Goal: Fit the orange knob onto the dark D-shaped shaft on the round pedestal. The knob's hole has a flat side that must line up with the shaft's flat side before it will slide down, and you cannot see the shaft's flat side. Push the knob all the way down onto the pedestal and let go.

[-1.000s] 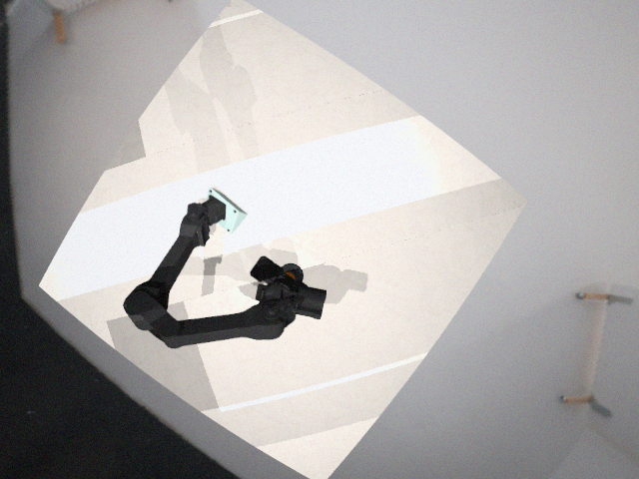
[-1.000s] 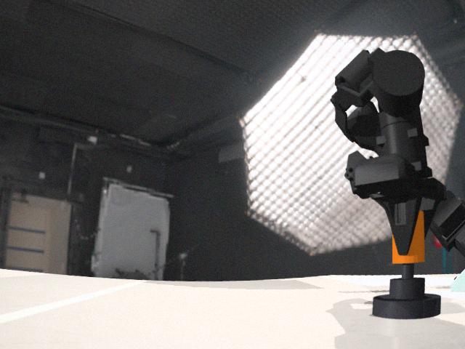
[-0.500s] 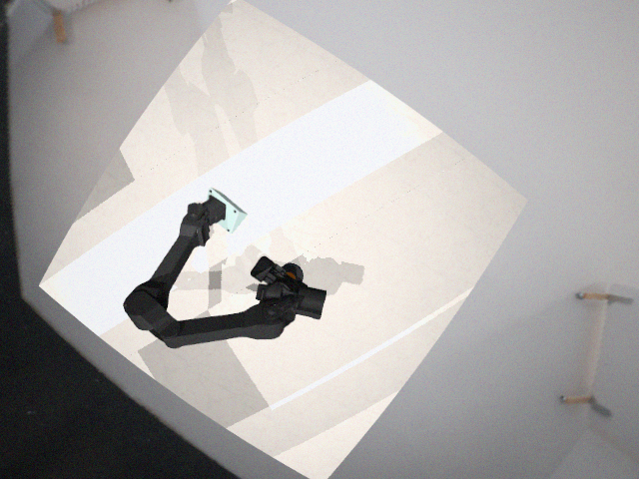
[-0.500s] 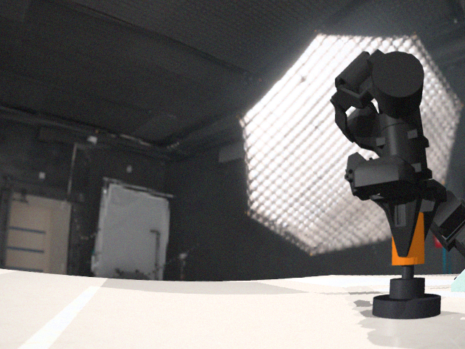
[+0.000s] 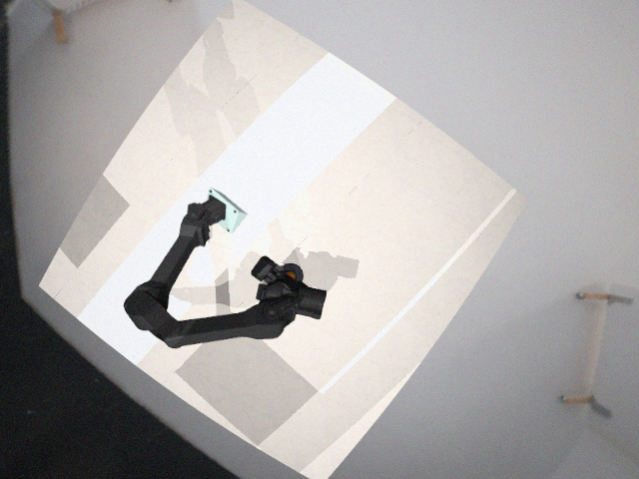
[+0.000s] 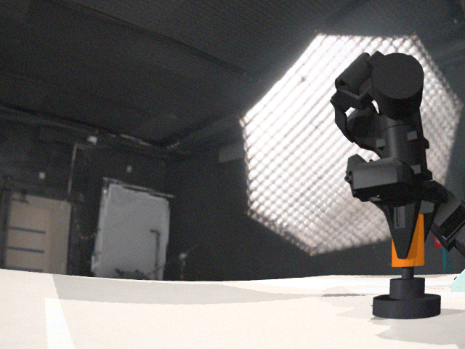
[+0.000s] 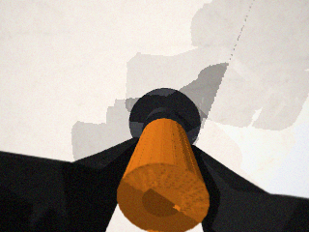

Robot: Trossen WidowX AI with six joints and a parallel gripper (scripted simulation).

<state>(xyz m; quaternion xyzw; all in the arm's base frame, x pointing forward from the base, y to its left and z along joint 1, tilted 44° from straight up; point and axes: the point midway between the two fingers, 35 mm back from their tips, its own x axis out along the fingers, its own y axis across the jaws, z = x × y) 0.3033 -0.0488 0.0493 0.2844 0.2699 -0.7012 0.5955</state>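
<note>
Right now my gripper tip is 4 cm above the round pedestal. The rest, counted from my gripper tip: orange knob (2 cm above).
</note>
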